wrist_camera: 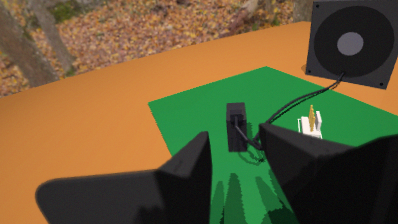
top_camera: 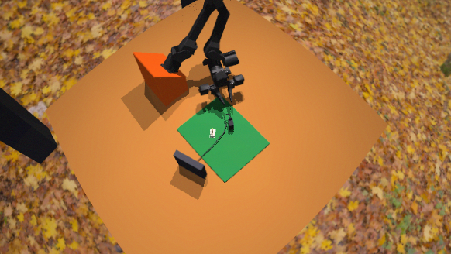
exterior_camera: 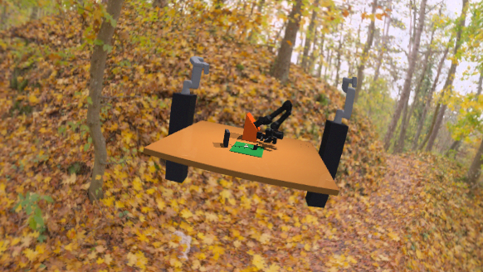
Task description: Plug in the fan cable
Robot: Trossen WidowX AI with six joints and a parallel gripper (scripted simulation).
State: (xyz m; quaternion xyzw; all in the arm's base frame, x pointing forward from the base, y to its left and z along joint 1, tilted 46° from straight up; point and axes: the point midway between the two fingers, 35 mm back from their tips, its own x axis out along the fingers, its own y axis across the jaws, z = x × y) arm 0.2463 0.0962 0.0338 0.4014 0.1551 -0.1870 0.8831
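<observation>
My gripper tip is now 60 mm short of the dark plug, 50 mm above it and 40 mm to the left of it. From my gripper tip the other things lie so: green board 100 mm to the right, 80 mm below, 60 mm ahead; white four-pin fan header 120 mm to the right, 70 mm below, 30 mm ahead; dark flat fan 270 mm to the right, 70 mm ahead, 10 mm below.
</observation>
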